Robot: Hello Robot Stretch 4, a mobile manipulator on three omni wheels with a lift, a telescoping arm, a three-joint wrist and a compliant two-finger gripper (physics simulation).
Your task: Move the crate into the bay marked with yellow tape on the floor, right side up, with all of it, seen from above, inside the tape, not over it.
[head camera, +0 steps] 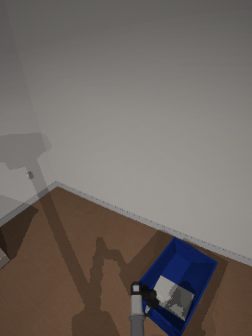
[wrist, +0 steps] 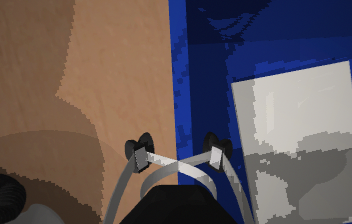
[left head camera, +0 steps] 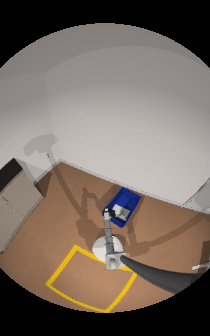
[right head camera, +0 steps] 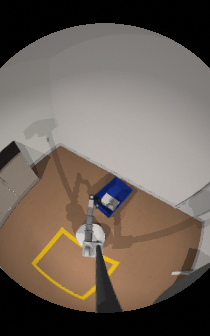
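In the pictures: my gripper. Blue open-top crate. White flat box.
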